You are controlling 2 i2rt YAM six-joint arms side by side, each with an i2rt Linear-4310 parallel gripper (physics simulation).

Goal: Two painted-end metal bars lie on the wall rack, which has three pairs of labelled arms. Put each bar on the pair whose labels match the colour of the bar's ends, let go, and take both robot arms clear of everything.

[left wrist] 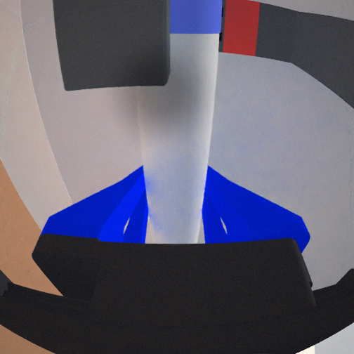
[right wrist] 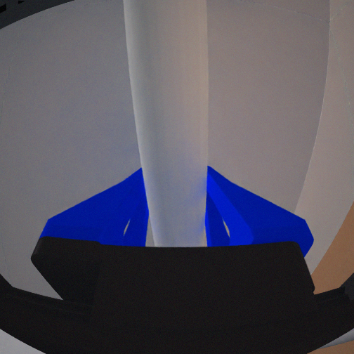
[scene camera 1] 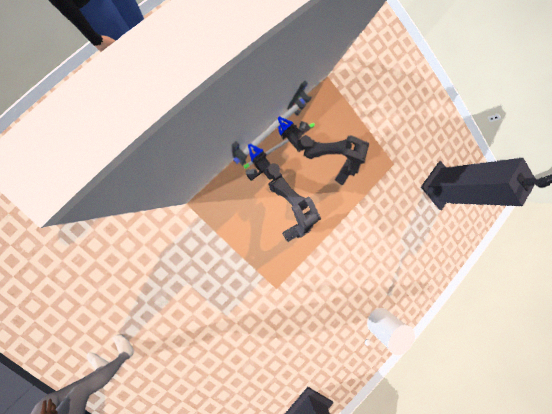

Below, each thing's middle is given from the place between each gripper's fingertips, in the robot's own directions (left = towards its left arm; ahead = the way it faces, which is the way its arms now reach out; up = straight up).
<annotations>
I see the blue-ended bar [right wrist: 167,55] 80 mm to the left of my right hand and 10 mm behind it.
Right now the blue-ended bar is 30 mm behind my left hand and 140 mm to the right of it.
</annotations>
